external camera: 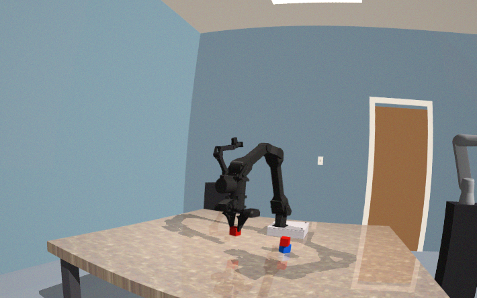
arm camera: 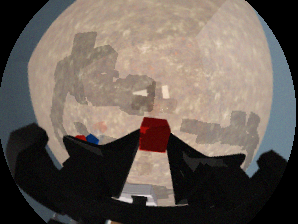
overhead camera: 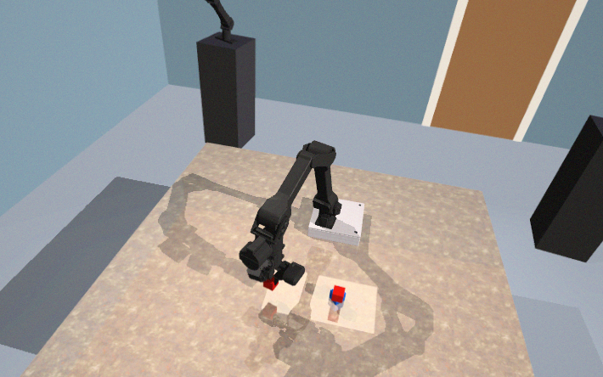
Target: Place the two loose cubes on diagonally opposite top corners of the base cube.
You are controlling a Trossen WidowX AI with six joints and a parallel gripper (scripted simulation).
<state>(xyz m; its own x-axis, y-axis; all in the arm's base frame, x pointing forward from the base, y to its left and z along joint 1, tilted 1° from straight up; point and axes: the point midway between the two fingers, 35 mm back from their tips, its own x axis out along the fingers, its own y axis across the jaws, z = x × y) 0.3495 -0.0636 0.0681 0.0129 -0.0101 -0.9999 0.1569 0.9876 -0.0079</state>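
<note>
My gripper tip is 8 cm past the blue cube, 19 cm to the right of it and 6 cm above it.
</note>
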